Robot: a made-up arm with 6 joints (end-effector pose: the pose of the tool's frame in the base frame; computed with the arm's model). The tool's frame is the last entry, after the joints.
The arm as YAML. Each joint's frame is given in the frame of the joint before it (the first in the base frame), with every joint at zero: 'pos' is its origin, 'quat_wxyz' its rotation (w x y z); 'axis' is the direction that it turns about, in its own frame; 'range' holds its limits. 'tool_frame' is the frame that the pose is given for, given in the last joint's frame.
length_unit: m
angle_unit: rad
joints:
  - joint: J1
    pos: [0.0, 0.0, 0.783]
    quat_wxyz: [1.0, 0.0, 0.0, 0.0]
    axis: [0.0, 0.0, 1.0]
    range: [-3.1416, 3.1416]
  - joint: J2
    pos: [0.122, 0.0, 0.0]
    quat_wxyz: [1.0, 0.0, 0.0, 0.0]
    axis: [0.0, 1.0, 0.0]
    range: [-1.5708, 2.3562]
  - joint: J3
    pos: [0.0, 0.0, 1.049]
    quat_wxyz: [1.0, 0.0, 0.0, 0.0]
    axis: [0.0, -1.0, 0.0]
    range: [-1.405, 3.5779]
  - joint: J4
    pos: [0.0, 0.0, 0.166]
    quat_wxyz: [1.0, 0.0, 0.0, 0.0]
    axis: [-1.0, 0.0, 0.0]
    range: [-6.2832, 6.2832]
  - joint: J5
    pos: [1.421, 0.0, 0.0]
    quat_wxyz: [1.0, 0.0, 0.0, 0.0]
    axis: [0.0, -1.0, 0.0]
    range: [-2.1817, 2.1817]
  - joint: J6
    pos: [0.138, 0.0, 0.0]
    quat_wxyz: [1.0, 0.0, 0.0, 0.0]
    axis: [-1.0, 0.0, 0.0]
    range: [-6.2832, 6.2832]
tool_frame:
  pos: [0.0, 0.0, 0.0]
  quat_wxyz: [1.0, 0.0, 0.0, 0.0]
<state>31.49 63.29 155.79 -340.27 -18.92 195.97</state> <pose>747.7 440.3 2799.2 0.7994 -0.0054 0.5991 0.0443</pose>
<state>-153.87 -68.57 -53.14 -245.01 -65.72 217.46</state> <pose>-509.6 -123.0 1770.7 0.3770 0.3493 0.8318 0.2098</pose>
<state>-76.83 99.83 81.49 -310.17 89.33 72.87</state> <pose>691.9 -2494.1 398.3 -0.8891 -0.0935 -0.3080 0.3255</pose>
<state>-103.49 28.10 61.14 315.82 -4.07 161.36</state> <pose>-421.7 -1787.0 2691.4 -0.6346 0.5535 -0.5200 0.1434</pose>
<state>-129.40 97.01 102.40 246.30 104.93 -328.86</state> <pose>-1701.4 -1879.0 897.0 0.0490 0.5066 0.7179 0.4750</pose>
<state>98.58 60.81 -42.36 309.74 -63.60 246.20</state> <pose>-211.1 761.8 -168.6 -0.0817 0.4734 -0.7532 0.4494</pose>
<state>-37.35 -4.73 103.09 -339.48 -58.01 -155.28</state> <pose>-402.8 255.8 3233.6 0.7378 -0.5252 0.2796 0.3188</pose>
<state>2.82 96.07 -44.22 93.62 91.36 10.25</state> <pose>168.0 146.1 -354.7 0.2551 0.2300 0.6947 0.6319</pose>
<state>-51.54 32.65 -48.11 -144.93 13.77 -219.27</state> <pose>653.8 -853.5 153.7 0.2938 0.6527 -0.3726 0.5906</pose>
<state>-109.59 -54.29 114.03 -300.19 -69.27 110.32</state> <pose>629.1 2100.3 1593.8 0.2020 -0.2548 0.8796 0.3472</pose>
